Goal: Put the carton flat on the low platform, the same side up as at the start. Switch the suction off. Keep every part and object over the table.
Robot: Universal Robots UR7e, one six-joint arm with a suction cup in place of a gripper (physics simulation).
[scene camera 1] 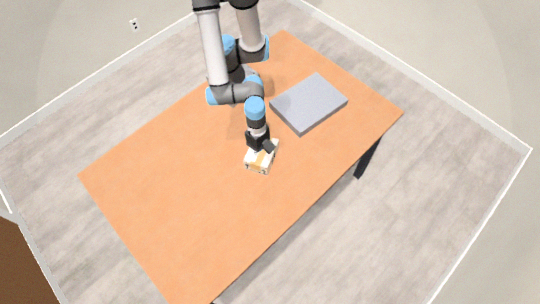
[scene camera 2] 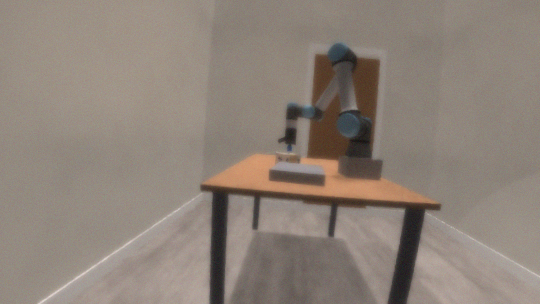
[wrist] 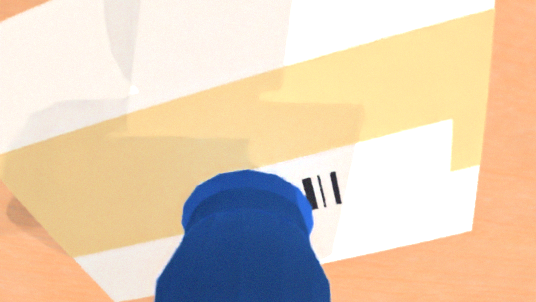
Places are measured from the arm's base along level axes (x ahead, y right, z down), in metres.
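Where they show: hand, tool point: (scene camera 2: 289, 151) (wrist: 247, 225); arm's base, link origin: (scene camera 1: 230, 76) (scene camera 2: 358, 157).
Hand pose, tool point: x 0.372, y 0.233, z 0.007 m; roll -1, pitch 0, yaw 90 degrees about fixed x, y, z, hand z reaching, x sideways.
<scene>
Things, the pixels of their centre, and the offset from my tool point. Level surfaces: height alone.
- carton, body centre: (wrist: 241, 113) (scene camera 1: 261, 154) (scene camera 2: 287, 159) dx +0.009, dy -0.006, dz +0.058 m
- low platform, body centre: (scene camera 2: 298, 172) (scene camera 1: 308, 103) dx +0.005, dy -0.384, dz +0.075 m
- orange table, surface height: dz +0.099 m
The carton (scene camera 1: 258, 162) (scene camera 2: 281, 158) (wrist: 415, 85), white with a yellow tape band, sits flat on the table with its label and barcode on top. My suction cup (scene camera 2: 289, 149) (wrist: 247, 200) is blue and points down, right at or very close above the carton's top, over the label; whether it touches cannot be told. It covers part of the barcode. In scene camera 1 the tool body hides the cup. The suction is off and the cup holds nothing. The low platform (scene camera 1: 309, 102) (scene camera 2: 297, 174) is a grey slab lying apart from the carton, with nothing on it.
The orange table (scene camera 1: 200, 215) (scene camera 2: 380, 192) carries the carton, the platform and the arm's base block (scene camera 2: 360, 167). The platform lies between the carton and the table's far right end in scene camera 1. The arm reaches over the table's back edge there.
</scene>
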